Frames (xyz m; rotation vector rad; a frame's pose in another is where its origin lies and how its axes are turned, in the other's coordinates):
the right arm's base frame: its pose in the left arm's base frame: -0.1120 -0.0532 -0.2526 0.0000 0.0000 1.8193
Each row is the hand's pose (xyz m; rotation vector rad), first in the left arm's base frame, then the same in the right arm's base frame.
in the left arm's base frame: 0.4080 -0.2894 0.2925 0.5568 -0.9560 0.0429
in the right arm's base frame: -0.3568 -0.4459 0.5451 -0.4661 -1.1594 -1.5673
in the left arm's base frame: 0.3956 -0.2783 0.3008 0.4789 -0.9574 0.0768
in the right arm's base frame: -0.3430 -0.4366 0.5534 -0.5190 -1.0860 -1.5482
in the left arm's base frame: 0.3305 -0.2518 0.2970 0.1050 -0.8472 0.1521
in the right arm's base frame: -0.3013 -0.3801 0.5496 -0.6744 -0.6731 -1.5458
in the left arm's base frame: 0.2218 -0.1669 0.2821 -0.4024 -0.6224 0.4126
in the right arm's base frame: -0.1923 -0.2956 0.5347 -0.7925 -0.0693 -1.3196
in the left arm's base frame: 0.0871 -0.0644 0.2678 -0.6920 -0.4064 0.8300
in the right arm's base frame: -0.0598 -0.1902 0.5204 -0.7494 0.2981 -0.8940
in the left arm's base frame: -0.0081 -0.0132 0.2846 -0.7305 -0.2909 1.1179
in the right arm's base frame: 0.0132 -0.1105 0.5372 -0.6520 0.3826 -0.6139
